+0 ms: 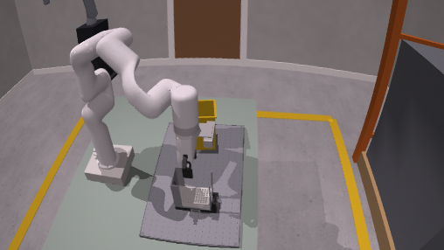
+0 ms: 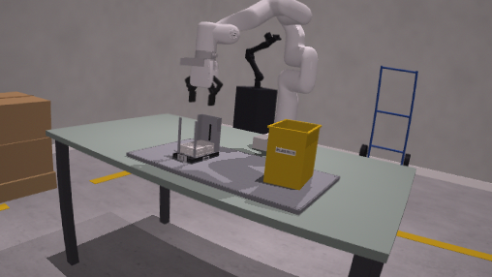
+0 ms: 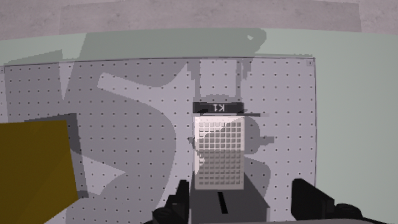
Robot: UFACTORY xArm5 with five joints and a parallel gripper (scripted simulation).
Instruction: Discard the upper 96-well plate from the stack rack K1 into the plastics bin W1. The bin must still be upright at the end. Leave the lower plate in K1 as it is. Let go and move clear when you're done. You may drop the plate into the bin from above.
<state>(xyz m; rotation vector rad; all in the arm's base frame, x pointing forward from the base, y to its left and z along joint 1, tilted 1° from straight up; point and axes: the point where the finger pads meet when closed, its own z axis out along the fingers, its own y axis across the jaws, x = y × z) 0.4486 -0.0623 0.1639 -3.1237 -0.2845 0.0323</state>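
Right now the grey back panel is 130 mm below my hand, 70 mm behind it and 10 mm to the right of it. From my hand the other things lie so: yellow plastics bin: 350 mm to the left, 120 mm below, 100 mm behind; thin upright post: 130 mm below, 70 mm ahead, 30 mm to the right.
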